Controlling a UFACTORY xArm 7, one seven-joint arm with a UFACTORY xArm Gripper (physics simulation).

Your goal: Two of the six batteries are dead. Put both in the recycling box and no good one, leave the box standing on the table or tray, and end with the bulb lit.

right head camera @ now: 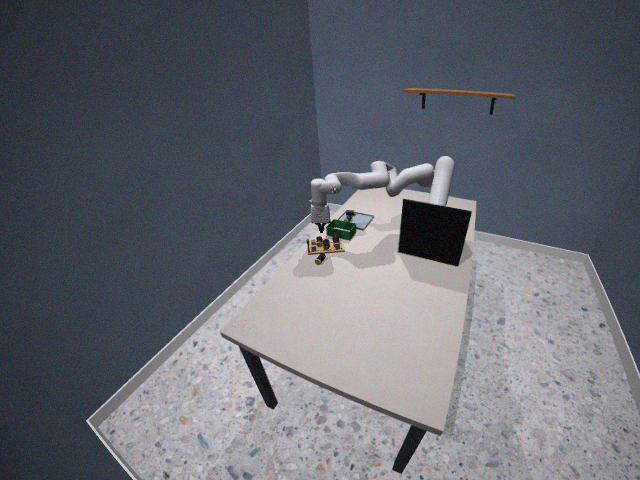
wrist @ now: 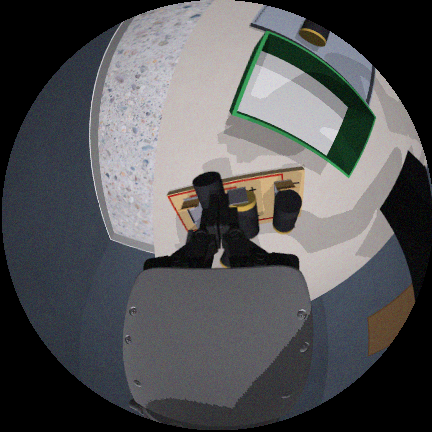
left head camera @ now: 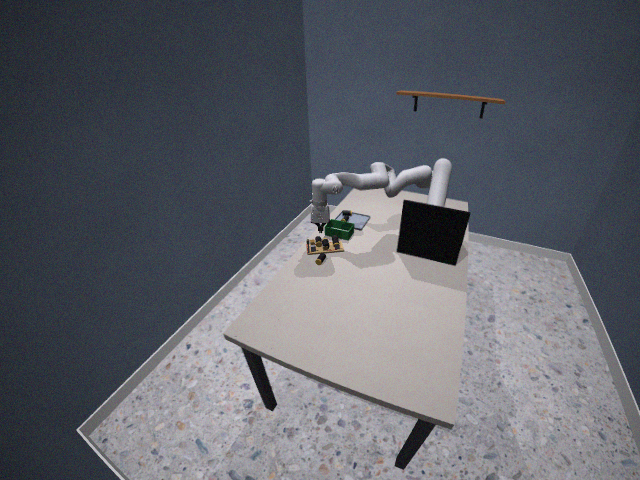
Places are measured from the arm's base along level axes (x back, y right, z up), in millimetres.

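Pixels of known places: gripper, between the fingertips: [right head camera: 321,231] [wrist: 220,205] [left head camera: 320,231]; arm's base, origin of its link: [right head camera: 435,213] [left head camera: 433,213].
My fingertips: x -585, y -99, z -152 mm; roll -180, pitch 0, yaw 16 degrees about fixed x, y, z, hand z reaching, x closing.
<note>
Ahead of a thing's pixels: the offset from my fingertips to its top centre. Level surfaces: height alone.
My gripper [left head camera: 320,230] [right head camera: 321,230] [wrist: 220,205] is shut and empty, above the wooden board [left head camera: 325,252] [right head camera: 326,252] [wrist: 267,199]. In the wrist view a dark battery {dx -6, dy -29, dz -31 mm} [wrist: 208,185] stands out just beyond the fingertips, a second battery {dx +42, dy -44, dz -26 mm} [wrist: 248,221] is right of them, and a third battery {dx +91, dy -20, dz -8 mm} [wrist: 287,211] is at the board's right end. A loose battery {dx +54, dy -164, dz -41 mm} [left head camera: 321,258] [right head camera: 320,258] lies on the table in front of the board. The green recycling box {dx +73, dy +123, dz -15 mm} [left head camera: 339,231] [right head camera: 341,231] [wrist: 361,142] stands upright behind the board; its visible floor holds no battery. I cannot make out the bulb.
A grey-blue tray {dx +103, dy +298, dz -63 mm} [left head camera: 360,220] [right head camera: 363,220] [wrist: 275,20] lies behind the box, with a battery {dx +59, dy +354, dz -38 mm} [left head camera: 346,212] [right head camera: 350,212] [wrist: 314,34] on it and another beside that. A large black panel [left head camera: 433,232] [right head camera: 434,232] stands at the right of the table {dz -75 mm} [left head camera: 356,315] [right head camera: 356,315].
</note>
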